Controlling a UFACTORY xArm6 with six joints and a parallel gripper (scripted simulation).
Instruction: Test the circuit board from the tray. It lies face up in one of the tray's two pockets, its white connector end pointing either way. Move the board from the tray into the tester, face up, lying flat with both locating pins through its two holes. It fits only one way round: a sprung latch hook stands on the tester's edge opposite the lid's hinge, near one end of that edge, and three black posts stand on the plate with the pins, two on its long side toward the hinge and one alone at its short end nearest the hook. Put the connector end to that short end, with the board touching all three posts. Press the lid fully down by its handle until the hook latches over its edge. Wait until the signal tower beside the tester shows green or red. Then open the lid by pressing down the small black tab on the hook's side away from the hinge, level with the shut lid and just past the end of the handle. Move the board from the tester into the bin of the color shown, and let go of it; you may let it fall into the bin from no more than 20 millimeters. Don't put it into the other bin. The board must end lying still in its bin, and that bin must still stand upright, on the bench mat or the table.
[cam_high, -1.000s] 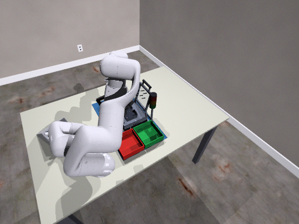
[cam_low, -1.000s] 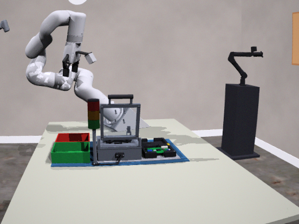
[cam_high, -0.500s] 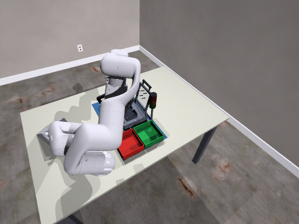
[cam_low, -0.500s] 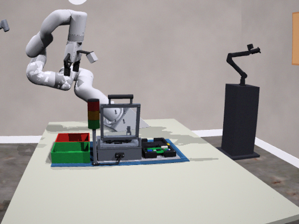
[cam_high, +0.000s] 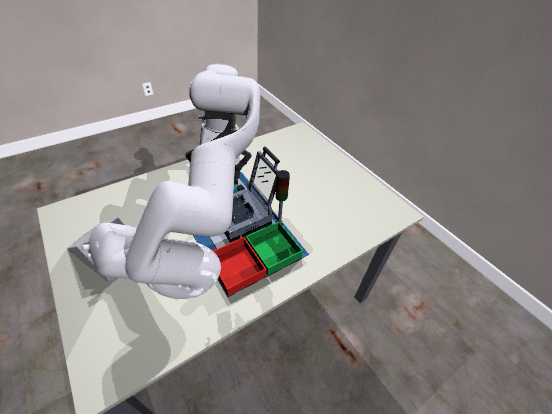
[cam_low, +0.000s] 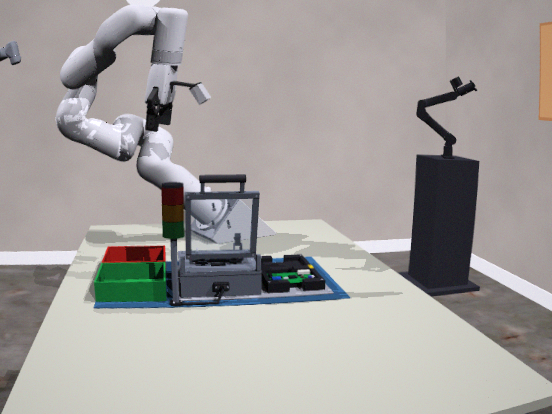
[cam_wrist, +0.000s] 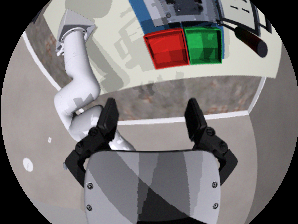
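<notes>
The green circuit board is 350 mm below my hand, 310 mm to the left of it and 150 mm ahead of it. Round my hand: red bin 350 mm below, 70 mm to the right; then tester plate 300 mm below, 140 mm to the left, 110 mm ahead; then clear lid 230 mm ahead, 190 mm below, 130 mm to the left.
</notes>
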